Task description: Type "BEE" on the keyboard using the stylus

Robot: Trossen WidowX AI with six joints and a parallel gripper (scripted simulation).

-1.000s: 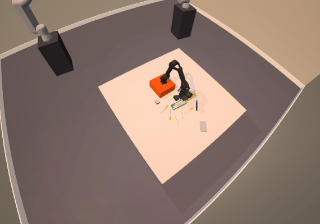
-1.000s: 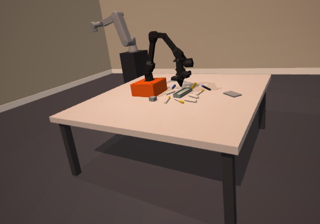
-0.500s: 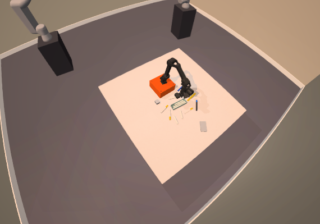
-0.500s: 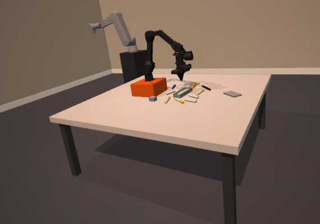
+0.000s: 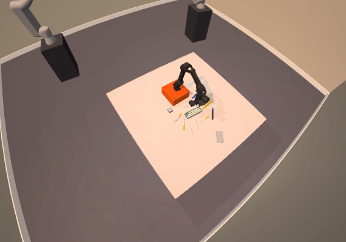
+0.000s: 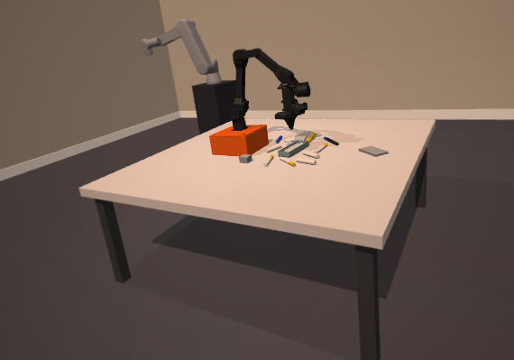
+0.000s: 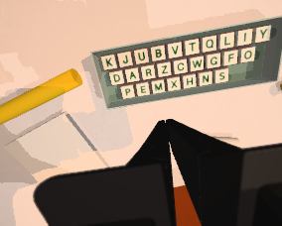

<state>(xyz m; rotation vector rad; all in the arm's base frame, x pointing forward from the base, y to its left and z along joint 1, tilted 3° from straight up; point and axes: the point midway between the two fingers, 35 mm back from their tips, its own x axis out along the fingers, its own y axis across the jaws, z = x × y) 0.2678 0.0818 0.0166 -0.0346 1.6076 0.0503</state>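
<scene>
Right now the blue stylus is 140 mm behind my gripper tip, 90 mm below it and 60 mm to the left of it. The rest, counted from my gripper tip: grey stylus tip (130 mm behind, 90 mm below, 30 mm to the left); yellow marker (160 mm to the left, 90 mm below, 10 mm ahead); black pen (160 mm to the left, 110 mm ahead, 90 mm below).
</scene>
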